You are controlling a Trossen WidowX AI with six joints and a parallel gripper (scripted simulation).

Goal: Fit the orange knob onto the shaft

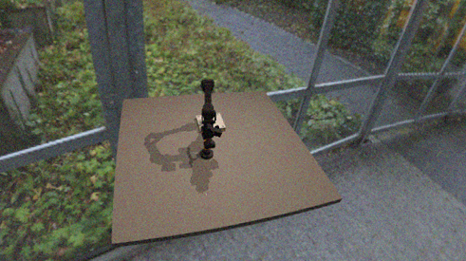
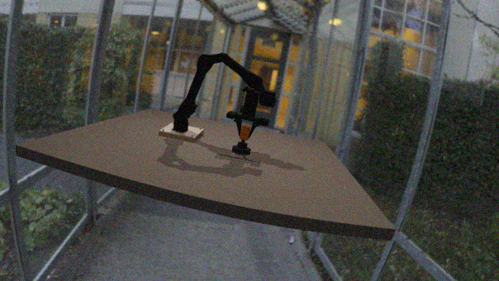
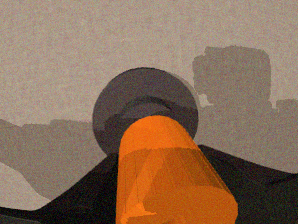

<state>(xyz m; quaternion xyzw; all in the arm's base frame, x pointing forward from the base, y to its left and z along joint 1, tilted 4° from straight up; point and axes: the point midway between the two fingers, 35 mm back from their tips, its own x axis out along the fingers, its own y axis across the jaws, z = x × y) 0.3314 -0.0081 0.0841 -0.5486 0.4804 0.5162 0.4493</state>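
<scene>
The orange knob lies 20 mm above my gripper tip. From my gripper tip the other things lie so: dark round pedestal: 40 mm below.
</scene>
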